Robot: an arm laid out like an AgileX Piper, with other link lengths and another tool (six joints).
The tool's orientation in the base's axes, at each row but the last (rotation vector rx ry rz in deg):
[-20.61 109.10 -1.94]
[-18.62 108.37 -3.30]
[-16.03 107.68 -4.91]
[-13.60 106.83 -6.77]
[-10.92 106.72 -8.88]
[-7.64 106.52 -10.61]
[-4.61 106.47 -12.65]
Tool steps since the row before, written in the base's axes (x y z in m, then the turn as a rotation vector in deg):
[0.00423 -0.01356 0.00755 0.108 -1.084 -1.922]
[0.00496 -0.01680 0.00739 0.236 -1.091 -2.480]
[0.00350 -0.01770 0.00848 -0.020 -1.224 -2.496]
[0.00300 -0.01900 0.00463 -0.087 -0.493 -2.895]
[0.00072 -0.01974 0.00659 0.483 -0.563 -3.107]
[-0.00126 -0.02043 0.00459 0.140 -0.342 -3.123]
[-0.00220 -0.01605 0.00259 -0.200 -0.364 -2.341]
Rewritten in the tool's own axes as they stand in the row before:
[-0.00463 -0.01538 -0.00084 2.006 -0.680 0.626]
[-0.00406 -0.01857 0.00010 2.482 -0.601 0.935]
[-0.00472 -0.01935 -0.00085 2.604 -0.688 0.688]
[-0.00094 -0.01975 0.00072 2.832 0.111 0.773]
[-0.00222 -0.02068 -0.00106 2.880 0.056 1.381]
[-0.00014 -0.02094 -0.00130 2.954 0.275 1.044]
[0.00091 -0.01635 -0.00104 2.322 0.083 0.504]

